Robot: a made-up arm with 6 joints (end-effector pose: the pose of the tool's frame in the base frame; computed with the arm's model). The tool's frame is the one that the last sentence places.
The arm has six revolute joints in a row. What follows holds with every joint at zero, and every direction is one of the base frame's. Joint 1 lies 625.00 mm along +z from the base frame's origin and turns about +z. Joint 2 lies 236.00 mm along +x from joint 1 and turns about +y. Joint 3 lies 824.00 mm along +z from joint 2 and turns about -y. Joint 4 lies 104.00 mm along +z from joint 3 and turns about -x. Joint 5 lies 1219.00 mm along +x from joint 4 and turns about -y. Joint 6 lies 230.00 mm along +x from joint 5 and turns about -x. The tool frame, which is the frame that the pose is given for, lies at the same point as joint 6; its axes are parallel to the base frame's.
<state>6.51 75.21 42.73 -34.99 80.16 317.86</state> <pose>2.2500 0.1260 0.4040 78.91 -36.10 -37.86</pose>
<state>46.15 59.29 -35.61 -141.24 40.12 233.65</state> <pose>0.6307 0.5226 -0.3430 121.94 45.97 -98.37</pose>
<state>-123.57 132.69 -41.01 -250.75 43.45 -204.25</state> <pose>0.4176 0.3592 -0.1373 -84.22 -8.38 15.41</pose>
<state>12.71 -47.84 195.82 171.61 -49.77 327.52</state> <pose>-0.7091 -0.1862 -0.1707 -156.70 66.05 -3.22</pose>
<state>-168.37 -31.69 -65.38 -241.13 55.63 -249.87</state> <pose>-0.8796 -0.3508 0.5882 177.46 40.15 -97.35</pose>
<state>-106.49 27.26 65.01 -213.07 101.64 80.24</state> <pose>-0.3342 -1.5619 2.0083 142.56 50.58 -49.18</pose>
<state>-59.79 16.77 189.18 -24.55 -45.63 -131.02</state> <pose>-0.3878 0.8018 1.6414 -11.45 -47.47 94.15</pose>
